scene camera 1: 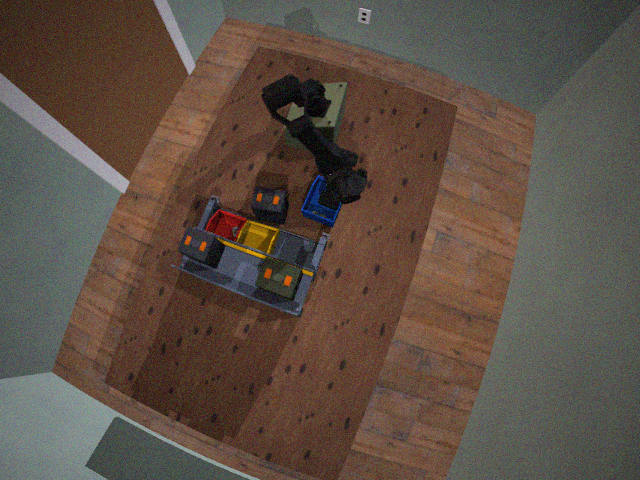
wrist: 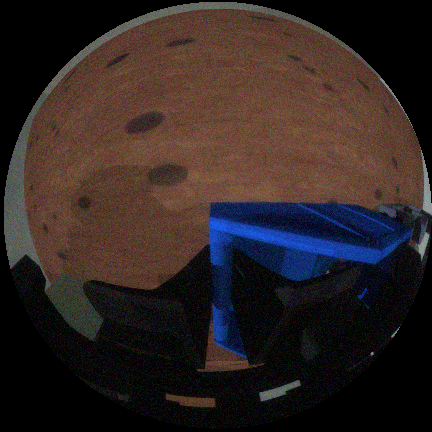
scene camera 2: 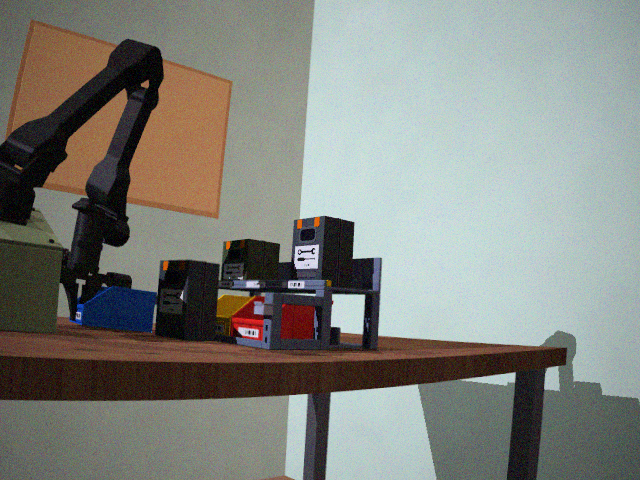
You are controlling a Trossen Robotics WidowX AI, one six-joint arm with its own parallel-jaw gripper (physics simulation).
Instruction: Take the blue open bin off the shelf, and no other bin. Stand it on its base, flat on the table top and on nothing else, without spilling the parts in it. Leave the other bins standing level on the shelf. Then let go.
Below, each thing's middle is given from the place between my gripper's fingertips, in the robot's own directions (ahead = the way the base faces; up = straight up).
Right now my hand is 60 mm short of the blue bin (scene camera 2: pixel 113 307), 20 mm to the left of it and 30 mm below it. From my hand the other things lie so: red bin (scene camera 2: pixel 297 322): 280 mm ahead, 260 mm to the right, 30 mm above; yellow bin (scene camera 1: pixel 262 237): 270 mm ahead, 160 mm to the right, 30 mm above.
